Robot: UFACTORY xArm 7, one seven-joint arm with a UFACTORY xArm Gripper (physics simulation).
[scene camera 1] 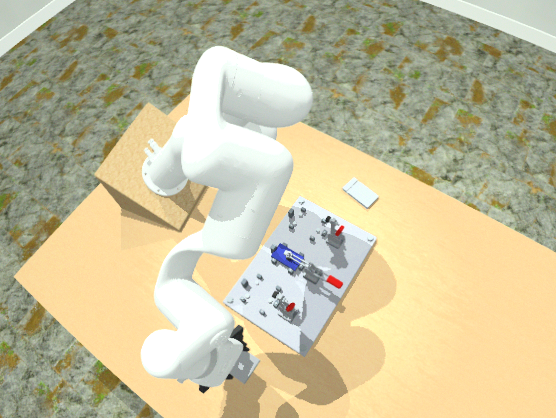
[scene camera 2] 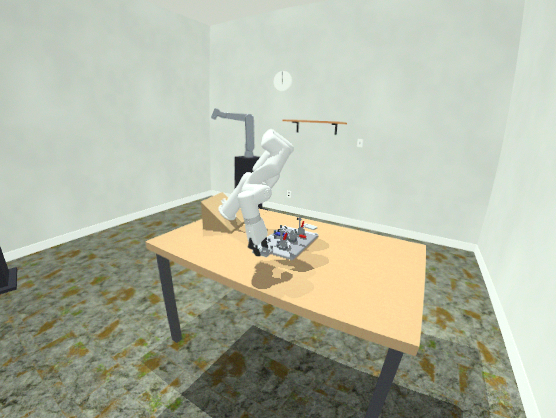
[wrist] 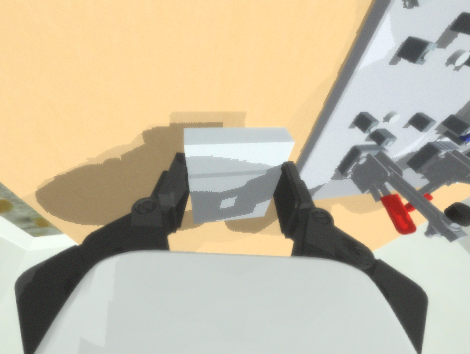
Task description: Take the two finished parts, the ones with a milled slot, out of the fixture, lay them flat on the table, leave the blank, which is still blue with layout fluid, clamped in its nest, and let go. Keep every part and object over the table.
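Places are measured from the arm's base along level axes (x ahead, y left, z up), in millimetres.
Pixels of known places: gripper, fingertip midpoint: [scene camera 1: 236, 360] [scene camera 2: 261, 252] [wrist: 233, 173]; arm's base, link origin: [scene camera 1: 165, 173] [scene camera 2: 227, 212].
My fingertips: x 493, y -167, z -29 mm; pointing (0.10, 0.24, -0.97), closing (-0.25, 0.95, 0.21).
For each thing: its middle in the pictures, then the offset to it from my fingertips. Level surfaces: height alone.
- grey finished part, body centre: [wrist: 233, 182] [scene camera 1: 237, 361] [scene camera 2: 262, 251] dx +4, dy +0, dz +4 mm
- fixture, body centre: [wrist: 442, 128] [scene camera 1: 302, 269] [scene camera 2: 287, 240] dx -63, dy +261, dz -47 mm
- blue blank, body centre: [scene camera 1: 287, 257] [scene camera 2: 281, 235] dx -105, dy +251, dz -24 mm
- middle clamp's red handle, body centre: [scene camera 1: 333, 281] dx +21, dy +281, dz +2 mm
- table, surface height: dz -54 mm
My gripper [scene camera 1: 239, 362] [wrist: 233, 173] is shut on a grey finished part [scene camera 1: 245, 368] [wrist: 237, 157], with the milled slot a line across its face. It holds the part above the table, off the fixture's corner; the height is hard to judge. The other finished part [scene camera 1: 361, 193] [scene camera 2: 310, 226] lies flat on the table beyond the fixture [scene camera 1: 352, 265] [scene camera 2: 305, 247] [wrist: 350, 95]. The blue blank [scene camera 1: 279, 257] [scene camera 2: 278, 233] sits in the middle nest under its clamp arm; a sliver shows at the wrist view's right edge. The two outer nests are empty.
The outer clamps' red handles [scene camera 1: 339, 231] [scene camera 1: 290, 307] stand up from the fixture. The middle clamp's red handle [scene camera 1: 334, 281] lies low, pointing outward. The arm's wooden wedge base [scene camera 1: 142, 135] [scene camera 2: 212, 215] stands on the table [scene camera 1: 450, 300] [scene camera 2: 370, 285]. A table edge is near the gripper.
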